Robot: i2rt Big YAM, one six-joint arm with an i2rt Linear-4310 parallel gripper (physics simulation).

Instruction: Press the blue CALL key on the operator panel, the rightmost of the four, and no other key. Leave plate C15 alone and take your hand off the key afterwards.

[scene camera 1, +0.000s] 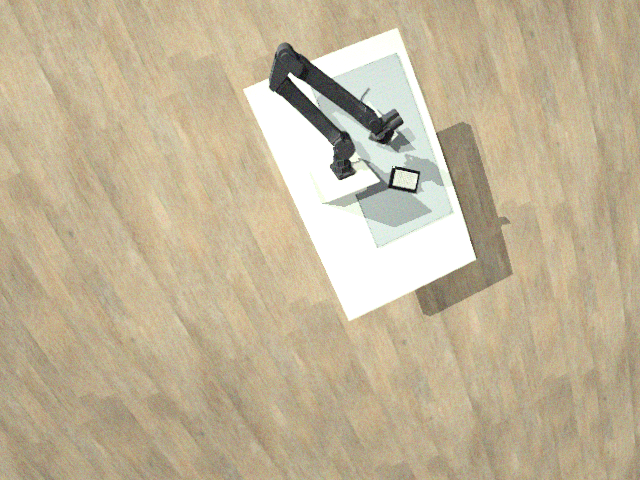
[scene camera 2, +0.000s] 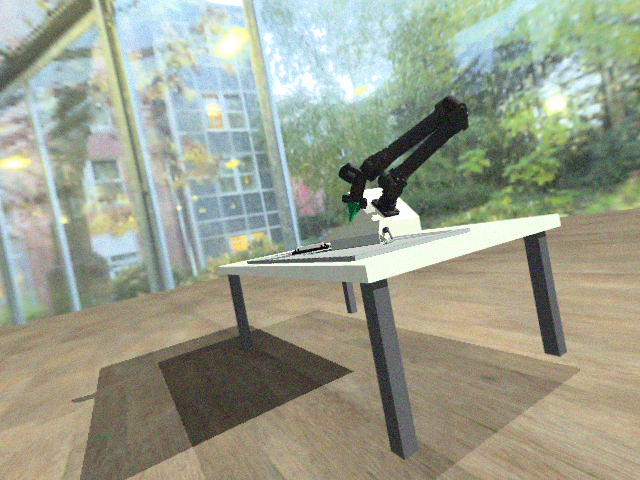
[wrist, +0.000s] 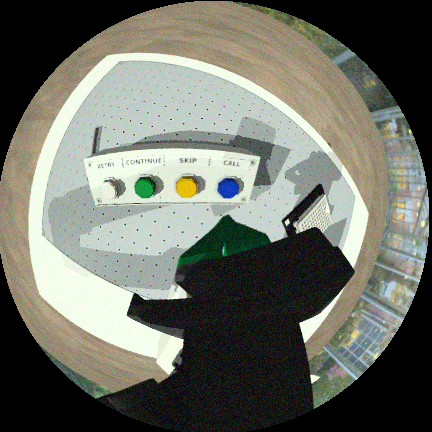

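Seen in the pictures: gripper, fingertip midpoint: (scene camera 2: 350, 221) (wrist: 227, 220); arm's base, link origin: (scene camera 1: 342, 170) (scene camera 2: 384, 208).
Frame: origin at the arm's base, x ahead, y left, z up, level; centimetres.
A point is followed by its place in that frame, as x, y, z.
Observation:
The operator panel (wrist: 167, 197) @(25.5, 14.2, -7.7) is a pale box with a row of keys: a white RETRY key (wrist: 109, 188) @(23.9, 21.4, -6.0), a green CONTINUE key (wrist: 145, 187) @(25.7, 16.9, -6.0), a yellow SKIP key (wrist: 187, 187) @(27.5, 12.4, -6.1) and, rightmost, the blue CALL key (wrist: 228, 188) @(29.4, 8.0, -6.1). My gripper (scene camera 2: 351, 220) @(25.9, 7.6, -3.2) (wrist: 227, 220) @(25.9, 7.6, -3.2) has green fingers and is shut and empty. In the wrist view its tips show just below the blue key, apart from it; in scene camera 2 they hang above the table. The arm hides most of the panel in scene camera 1. Plate C15 (scene camera 1: 404, 179) @(32.9, -16.2, -10.5) (wrist: 316, 218) @(34.3, -15.5, -10.4), pale in a black frame, lies to the panel's right.
The panel stands on a grey perforated mat (scene camera 1: 413, 222) @(31.0, -41.1, -13.0) (wrist: 165, 85) @(46.1, 26.5, -13.0) on the white table (scene camera 1: 361, 289) @(-11.3, -66.0, -14.3) (scene camera 2: 454, 242) @(28.0, 58.8, -14.7). The arm's base stands on a white block (scene camera 1: 330, 192) @(-10.5, -7.5, 7.7) beside the mat. A dark cable (wrist: 97, 140) @(30.1, 33.2, -13.0) rises behind the panel's left end.

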